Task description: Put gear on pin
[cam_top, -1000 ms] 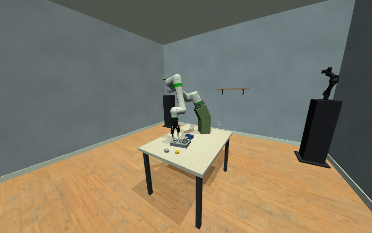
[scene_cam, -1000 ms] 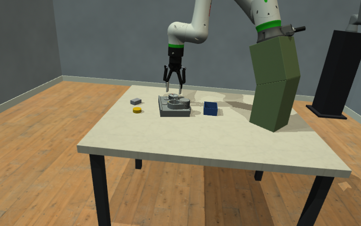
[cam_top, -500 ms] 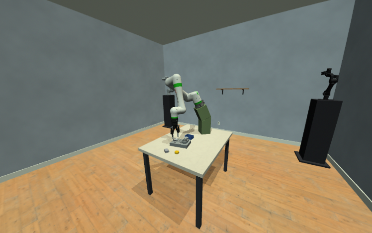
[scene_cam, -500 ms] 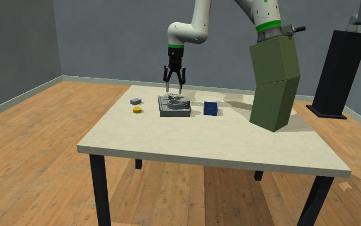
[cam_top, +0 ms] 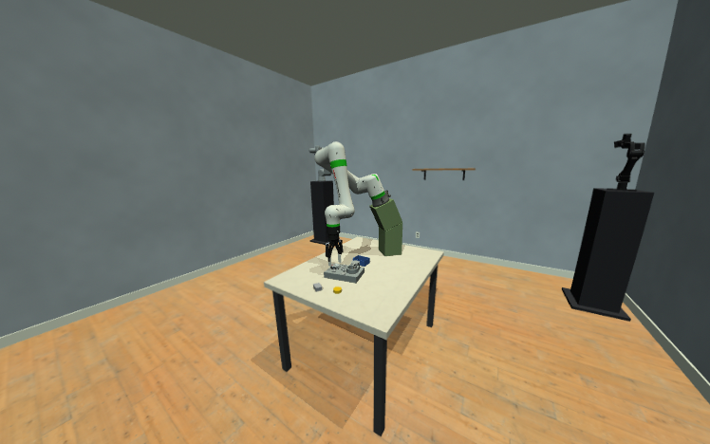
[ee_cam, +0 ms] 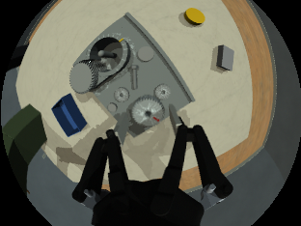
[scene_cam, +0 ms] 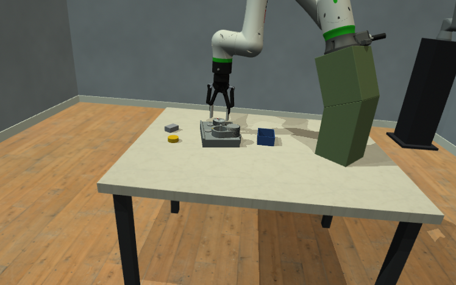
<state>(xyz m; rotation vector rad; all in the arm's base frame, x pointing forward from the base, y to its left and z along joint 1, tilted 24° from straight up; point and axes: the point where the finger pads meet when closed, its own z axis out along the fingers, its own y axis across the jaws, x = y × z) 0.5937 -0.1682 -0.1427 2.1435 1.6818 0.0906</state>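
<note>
Now: the grey gear 4 cm below my hand. From my hand the other things lie so: grey block (24 cm ahead, 4 cm to the left, 8 cm below); blue bin (24 cm behind, 8 cm to the left, 8 cm below); thin pin (1 cm ahead, 8 cm to the left, 5 cm below).
</note>
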